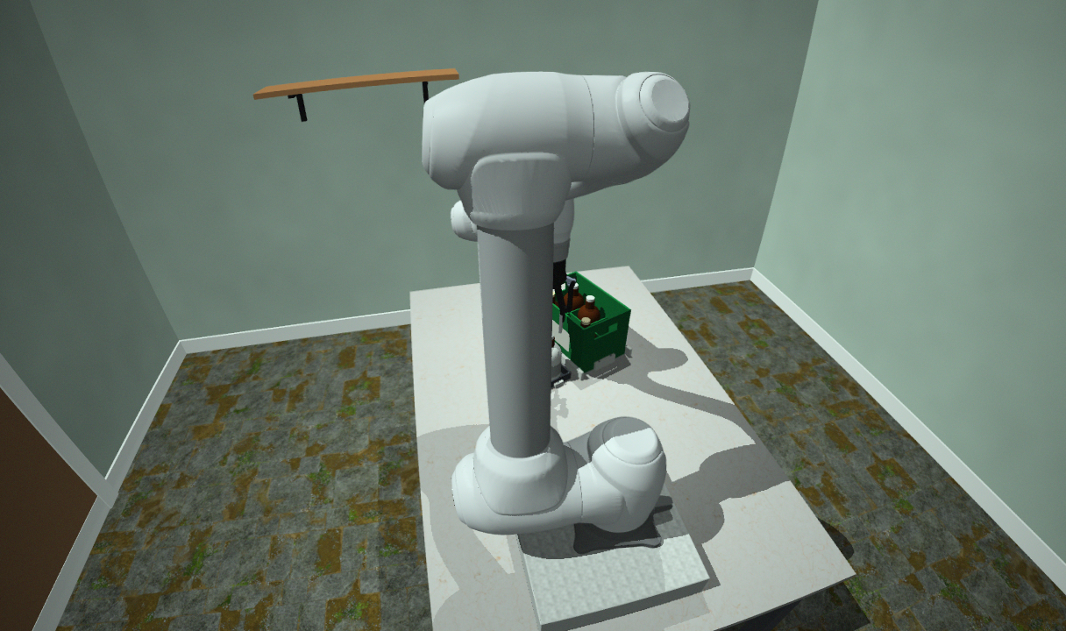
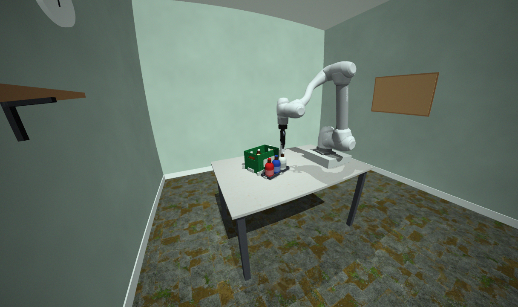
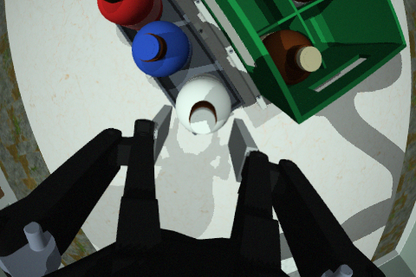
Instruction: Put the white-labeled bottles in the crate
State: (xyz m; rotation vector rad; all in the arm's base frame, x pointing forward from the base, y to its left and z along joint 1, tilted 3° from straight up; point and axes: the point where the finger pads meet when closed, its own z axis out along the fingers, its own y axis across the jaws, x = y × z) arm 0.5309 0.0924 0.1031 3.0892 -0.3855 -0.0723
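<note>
The white-labeled bottle is 12 cm below my hand. The rest, counted from my hand: blue bottle: 8 cm ahead, 5 cm to the left, 12 cm below; then red bottle: 15 cm ahead, 9 cm to the left, 12 cm below; then dark tray: 8 cm ahead, 5 cm to the left, 20 cm below.
</note>
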